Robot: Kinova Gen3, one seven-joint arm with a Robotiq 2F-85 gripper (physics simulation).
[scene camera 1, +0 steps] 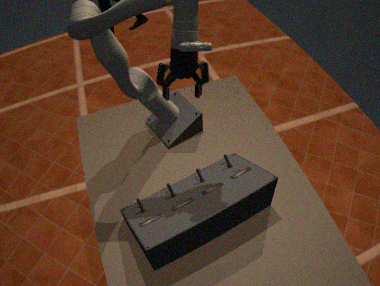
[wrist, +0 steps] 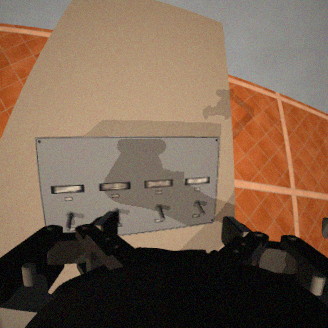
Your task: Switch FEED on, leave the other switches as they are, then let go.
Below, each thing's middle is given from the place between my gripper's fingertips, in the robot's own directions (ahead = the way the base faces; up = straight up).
The grey switch box (scene camera 1: 170, 226) lies 100 mm ahead of my hand, 20 mm to the right of it and 390 mm below it.
